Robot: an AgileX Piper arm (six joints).
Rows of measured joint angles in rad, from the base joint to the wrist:
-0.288, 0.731, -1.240, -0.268, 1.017, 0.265
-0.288, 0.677, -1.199, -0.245, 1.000, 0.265
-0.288, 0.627, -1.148, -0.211, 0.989, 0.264
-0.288, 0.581, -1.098, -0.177, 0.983, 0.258
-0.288, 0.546, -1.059, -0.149, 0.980, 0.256
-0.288, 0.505, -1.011, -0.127, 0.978, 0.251
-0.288, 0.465, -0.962, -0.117, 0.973, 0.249
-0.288, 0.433, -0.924, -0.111, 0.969, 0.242
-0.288, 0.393, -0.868, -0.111, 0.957, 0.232
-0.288, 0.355, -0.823, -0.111, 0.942, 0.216
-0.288, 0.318, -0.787, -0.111, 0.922, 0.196
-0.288, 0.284, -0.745, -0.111, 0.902, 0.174
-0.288, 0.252, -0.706, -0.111, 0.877, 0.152
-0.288, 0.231, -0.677, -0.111, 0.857, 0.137
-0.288, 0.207, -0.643, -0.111, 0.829, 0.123
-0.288, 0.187, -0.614, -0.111, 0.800, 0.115
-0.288, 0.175, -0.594, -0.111, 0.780, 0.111
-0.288, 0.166, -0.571, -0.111, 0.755, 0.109
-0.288, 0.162, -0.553, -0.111, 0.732, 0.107
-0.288, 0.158, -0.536, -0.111, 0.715, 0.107
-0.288, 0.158, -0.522, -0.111, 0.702, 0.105
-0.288, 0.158, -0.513, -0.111, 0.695, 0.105
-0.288, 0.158, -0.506, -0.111, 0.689, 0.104
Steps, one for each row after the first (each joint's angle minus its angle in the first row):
0.000, -0.054, 0.041, 0.023, -0.017, 0.000
0.000, -0.104, 0.092, 0.057, -0.028, -0.001
0.000, -0.150, 0.142, 0.091, -0.034, -0.007
0.000, -0.185, 0.181, 0.119, -0.037, -0.009
0.000, -0.226, 0.229, 0.141, -0.039, -0.014
0.000, -0.266, 0.278, 0.151, -0.044, -0.016
0.000, -0.298, 0.316, 0.157, -0.048, -0.023
0.000, -0.338, 0.372, 0.157, -0.060, -0.033
0.000, -0.376, 0.417, 0.157, -0.075, -0.049
0.000, -0.413, 0.453, 0.157, -0.095, -0.069
0.000, -0.447, 0.495, 0.157, -0.115, -0.091
0.000, -0.479, 0.534, 0.157, -0.140, -0.113
0.000, -0.500, 0.563, 0.157, -0.160, -0.128
0.000, -0.524, 0.597, 0.157, -0.188, -0.142
0.000, -0.544, 0.626, 0.157, -0.217, -0.150
0.000, -0.556, 0.646, 0.157, -0.237, -0.154
0.000, -0.565, 0.669, 0.157, -0.262, -0.156
0.000, -0.569, 0.687, 0.157, -0.285, -0.158
0.000, -0.573, 0.704, 0.157, -0.302, -0.158
0.000, -0.573, 0.718, 0.157, -0.315, -0.160
0.000, -0.573, 0.727, 0.157, -0.322, -0.160
0.000, -0.573, 0.734, 0.157, -0.328, -0.161

